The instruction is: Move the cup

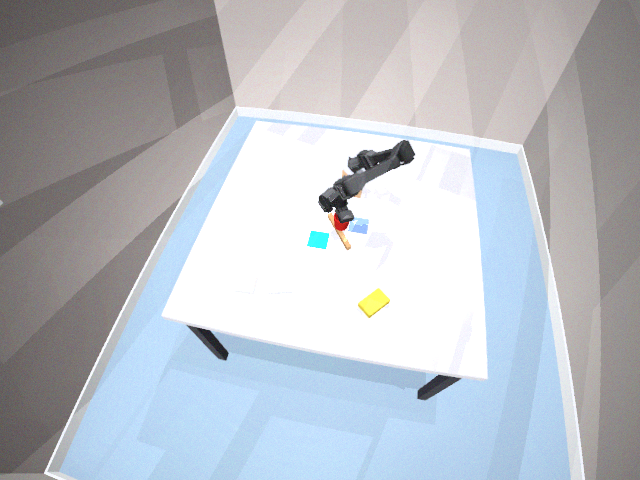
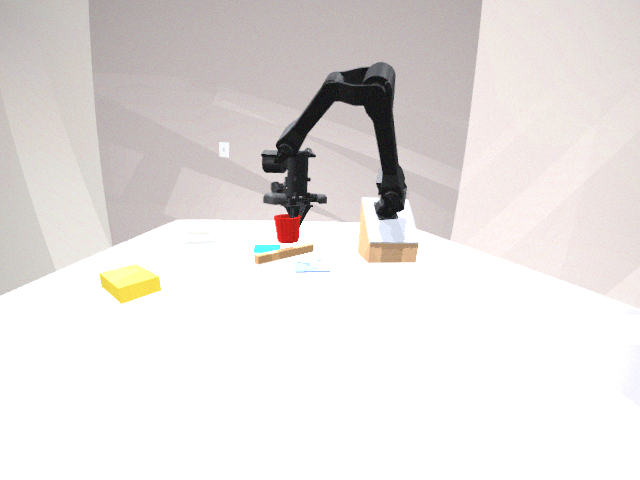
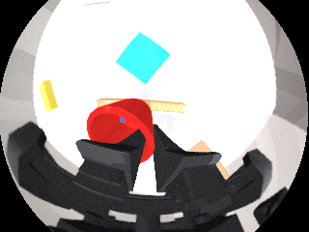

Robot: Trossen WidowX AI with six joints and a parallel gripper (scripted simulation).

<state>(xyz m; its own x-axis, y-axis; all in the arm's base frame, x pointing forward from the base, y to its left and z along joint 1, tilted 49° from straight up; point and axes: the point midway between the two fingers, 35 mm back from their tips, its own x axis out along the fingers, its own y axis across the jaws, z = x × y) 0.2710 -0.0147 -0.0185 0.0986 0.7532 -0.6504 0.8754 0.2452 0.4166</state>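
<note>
Now: the cyan pad 9 cm below my gripper tip, 8 cm to the right of it and 8 cm ahead of it. Round my gripper tip: red cup 3 cm ahead, 1 cm to the left; then wooden stick 8 cm below, 3 cm ahead, 1 cm to the left; then pale blue pad 9 cm to the left, 9 cm below, 3 cm behind.
</note>
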